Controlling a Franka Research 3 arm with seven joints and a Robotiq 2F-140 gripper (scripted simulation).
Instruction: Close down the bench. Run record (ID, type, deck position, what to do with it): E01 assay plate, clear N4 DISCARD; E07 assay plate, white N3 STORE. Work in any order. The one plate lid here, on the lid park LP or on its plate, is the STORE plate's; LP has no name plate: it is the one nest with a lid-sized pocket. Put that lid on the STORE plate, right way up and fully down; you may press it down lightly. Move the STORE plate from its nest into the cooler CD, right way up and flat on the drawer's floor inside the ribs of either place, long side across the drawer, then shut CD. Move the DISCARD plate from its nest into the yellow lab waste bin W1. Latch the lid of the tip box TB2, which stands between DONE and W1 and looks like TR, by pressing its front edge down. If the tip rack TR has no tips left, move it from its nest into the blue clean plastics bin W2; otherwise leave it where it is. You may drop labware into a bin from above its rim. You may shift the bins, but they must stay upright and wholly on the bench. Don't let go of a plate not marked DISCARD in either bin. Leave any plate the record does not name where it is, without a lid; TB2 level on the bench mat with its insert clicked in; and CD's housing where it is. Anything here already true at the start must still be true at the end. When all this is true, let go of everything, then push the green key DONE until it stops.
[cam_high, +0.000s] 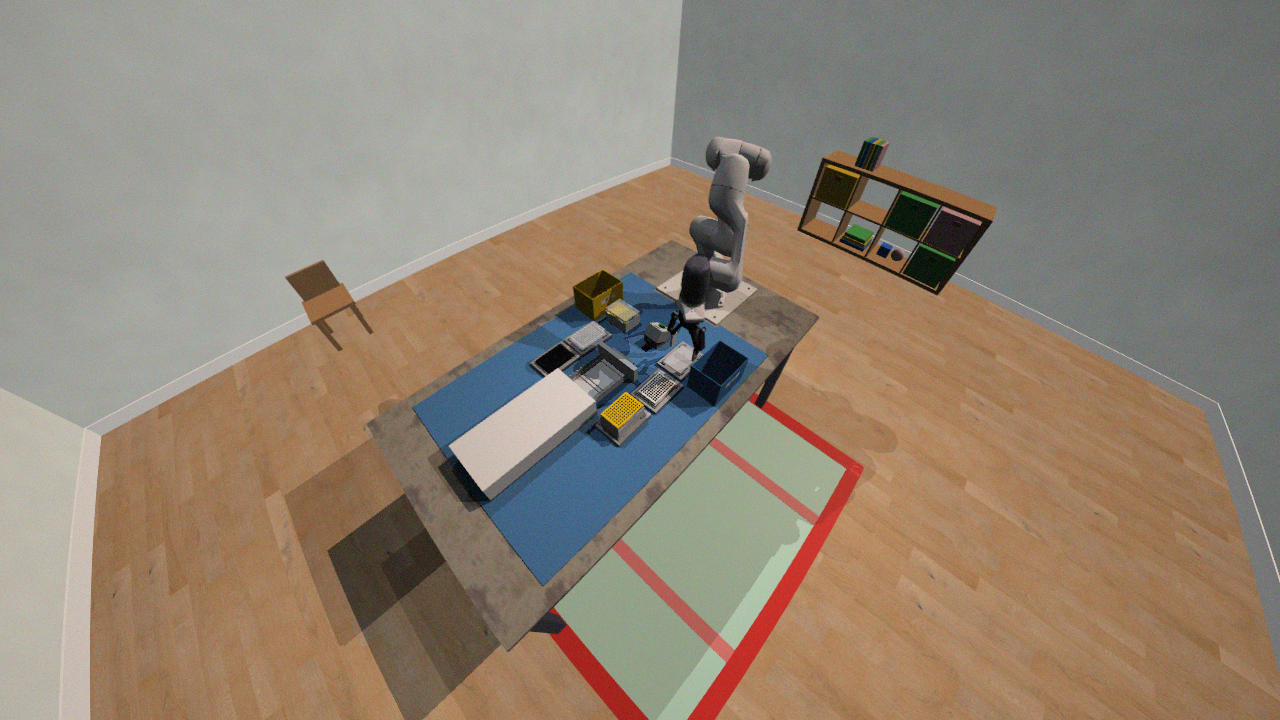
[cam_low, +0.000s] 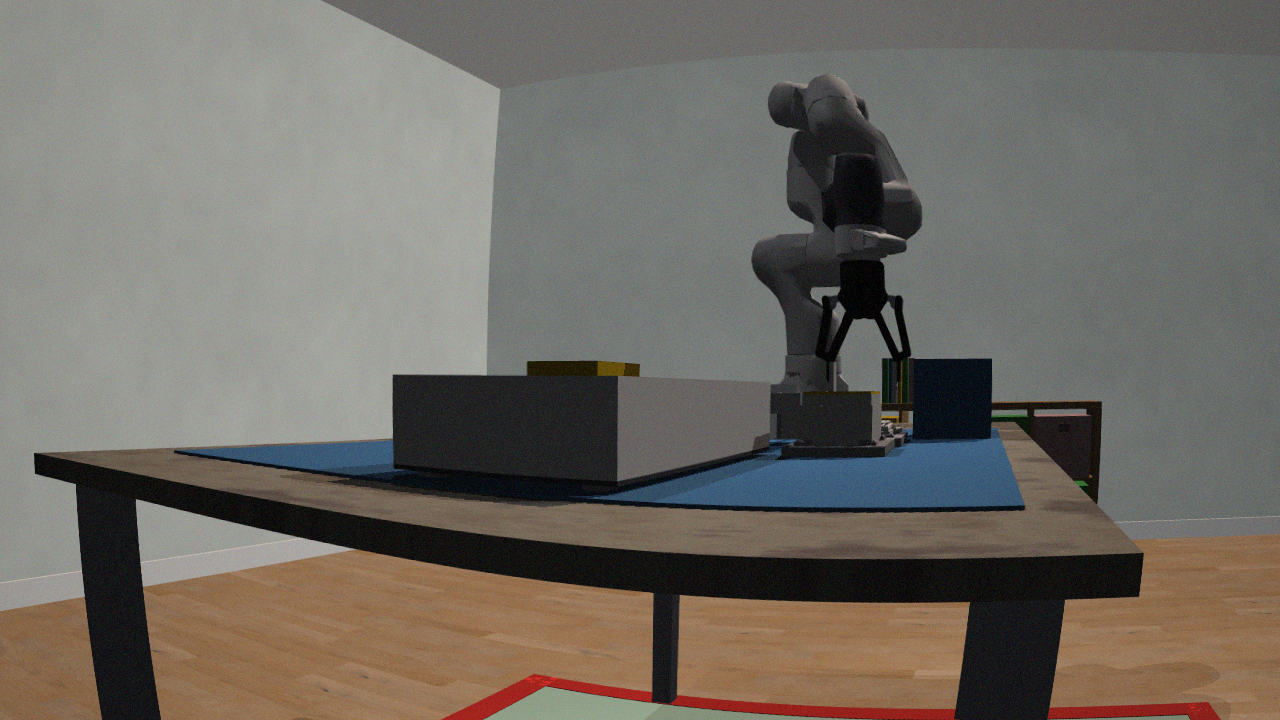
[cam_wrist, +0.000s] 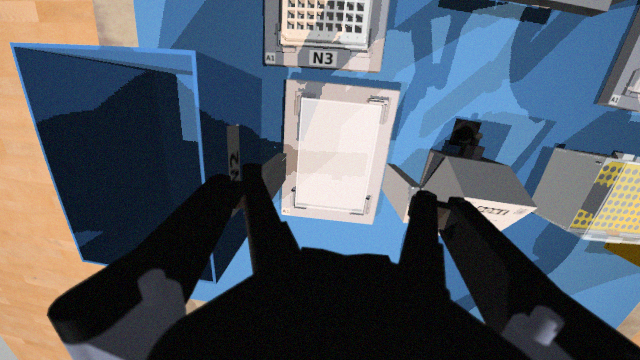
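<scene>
The plate lid is 60 mm below my hand. From my hand the other things lie so: lid park nest (70 mm below); blue bin W2 (20 mm ahead, 160 mm to the left, 40 mm below); white plate (180 mm ahead, 10 mm to the right, 60 mm below).
</scene>
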